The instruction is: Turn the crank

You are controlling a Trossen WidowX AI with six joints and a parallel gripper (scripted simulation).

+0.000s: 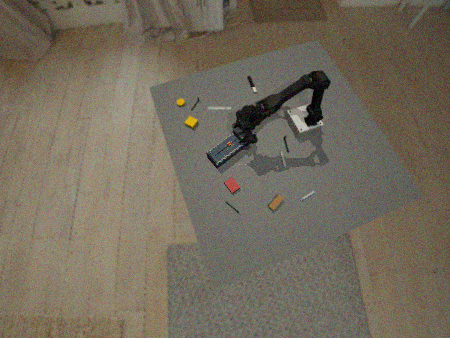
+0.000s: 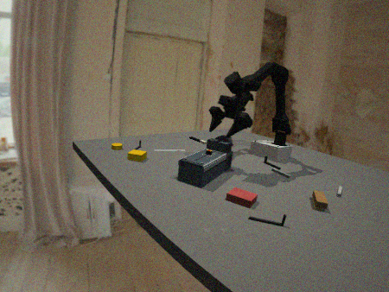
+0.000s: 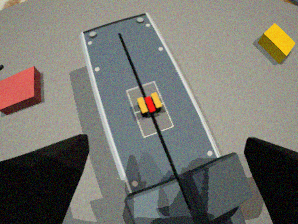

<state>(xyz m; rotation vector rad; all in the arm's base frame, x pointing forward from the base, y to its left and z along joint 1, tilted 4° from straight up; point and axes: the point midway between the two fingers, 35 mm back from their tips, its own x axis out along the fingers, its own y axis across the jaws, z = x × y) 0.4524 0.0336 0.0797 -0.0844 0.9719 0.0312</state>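
My gripper tip is 110 mm past the dark handle, 90 mm to the left of it and 70 mm above it. The rest, counted from my gripper tip: red pointer 60 mm below, 40 mm ahead, 10 mm to the left; yellow block 230 mm ahead, 220 mm to the right, 130 mm below; red block 230 mm to the left, 130 mm below, 80 mm ahead.
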